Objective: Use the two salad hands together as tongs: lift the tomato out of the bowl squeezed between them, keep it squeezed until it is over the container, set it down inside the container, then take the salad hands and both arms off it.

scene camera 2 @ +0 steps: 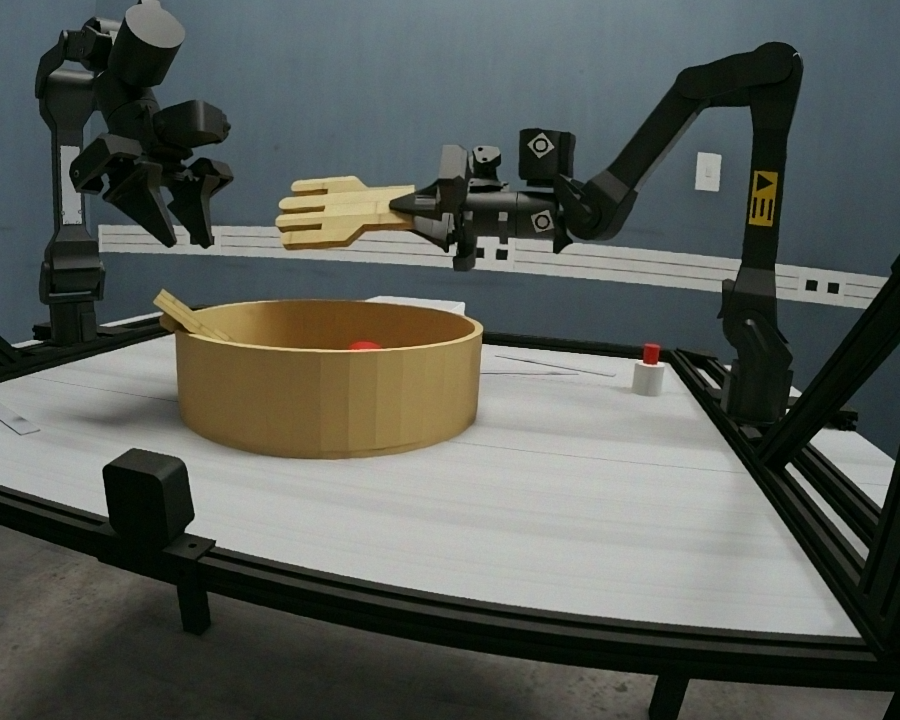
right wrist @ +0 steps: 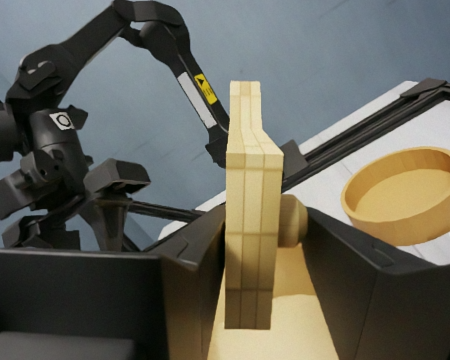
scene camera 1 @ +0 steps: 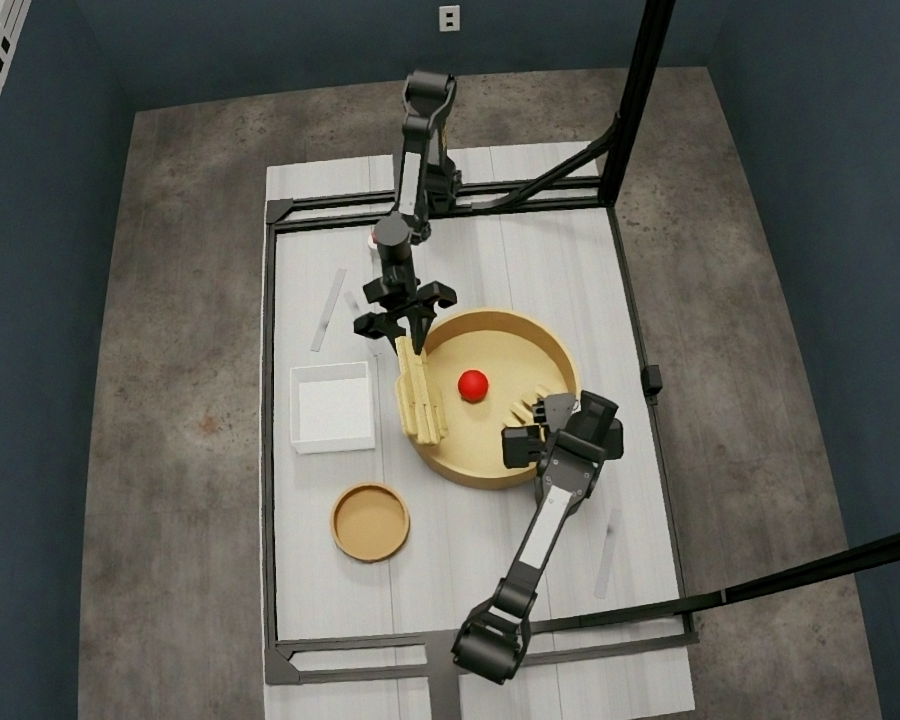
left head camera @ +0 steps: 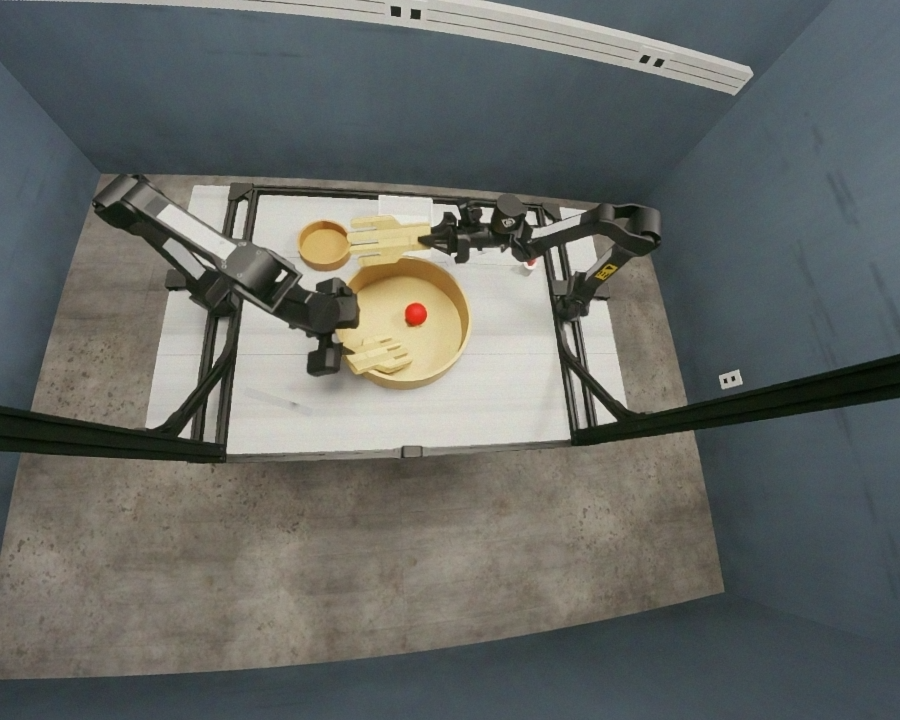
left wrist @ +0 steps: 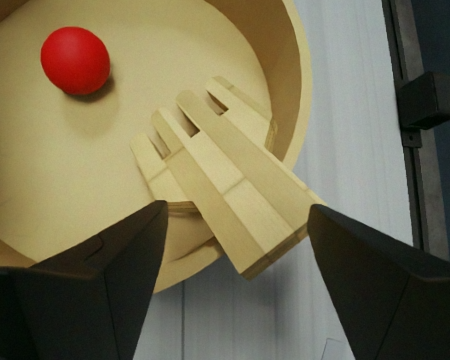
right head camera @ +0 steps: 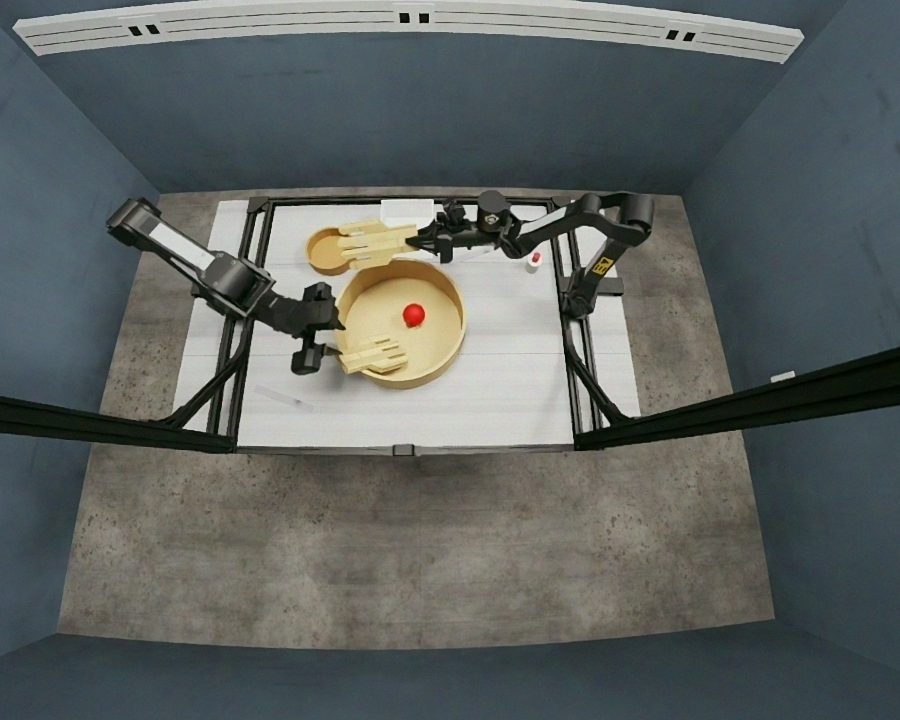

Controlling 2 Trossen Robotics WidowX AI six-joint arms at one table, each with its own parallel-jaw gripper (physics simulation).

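Frame: origin at the left arm's base, x ahead, y left, z up, level; metres.
Seen in the pictures: left gripper, fingertip midpoint: (scene camera 2: 191, 246) (left head camera: 354, 341) (left wrist: 239, 213) (right head camera: 343, 341); right gripper, fingertip midpoint: (scene camera 2: 391, 212) (right wrist: 263, 216) (scene camera 1: 409, 358) (left head camera: 416, 236) (right head camera: 405, 238); left arm's base at its link origin: (scene camera 2: 73, 341) (left head camera: 224, 305); right arm's base at its link origin: (scene camera 2: 753, 417) (scene camera 1: 440, 199) (left head camera: 567, 310) (right head camera: 574, 308).
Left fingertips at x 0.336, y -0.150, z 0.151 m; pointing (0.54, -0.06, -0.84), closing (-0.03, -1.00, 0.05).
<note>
Pixels of each thing's top centre, then the offset from my left fingertips to it.
- red tomato at its top centre: (left wrist: 63, 41) (scene camera 2: 365, 342) (scene camera 1: 473, 379) (left head camera: 416, 309) (right head camera: 413, 309) dx +0.141, dy +0.123, dz -0.104 m
- large wooden bowl at its top centre: (left wrist: 81, 57) (scene camera 2: 330, 319) (scene camera 1: 490, 388) (left head camera: 405, 314) (right head camera: 399, 315) dx +0.110, dy +0.096, dz -0.077 m
- white square box at its top centre: (scene camera 2: 410, 304) (scene camera 1: 329, 401) (left head camera: 406, 218) (right head camera: 406, 220) dx +0.118, dy +0.388, dz -0.094 m
- small round wooden dish at its top centre: (right wrist: 395, 181) (scene camera 1: 369, 520) (left head camera: 324, 241) (right head camera: 329, 247) dx -0.098, dy +0.330, dz -0.130 m
- white bottle with a red cap, top centre: (scene camera 2: 652, 345) (scene camera 1: 376, 234) (right head camera: 537, 255) (left head camera: 533, 258) dx +0.475, dy +0.288, dz -0.106 m
The red tomato (left head camera: 415, 313) (scene camera 1: 472, 385) (left wrist: 75, 60) lies on the floor of the large wooden bowl (scene camera 1: 510, 352) (scene camera 2: 330, 405). One salad hand (right head camera: 375, 355) (scene camera 2: 187, 313) (left wrist: 235, 180) lies slanted in the bowl, its fingers inside and its handle end over the rim. My left gripper (scene camera 2: 187, 244) (left wrist: 239, 213) is open and empty above that handle end. My right gripper (scene camera 1: 407, 351) (right wrist: 263, 216) is shut on the other salad hand (scene camera 1: 420, 397) (scene camera 2: 330, 212) (right wrist: 252, 200) and holds it level above the bowl's far side. A white square box (scene camera 1: 331, 412) stands behind the bowl.
A small round wooden dish (left head camera: 325, 244) (scene camera 1: 370, 523) (right wrist: 400, 200) stands at the back left in the head views. A white bottle with a red cap (right head camera: 533, 264) (scene camera 2: 647, 377) stands near the right arm's base. Dark frame rails edge the table.
</note>
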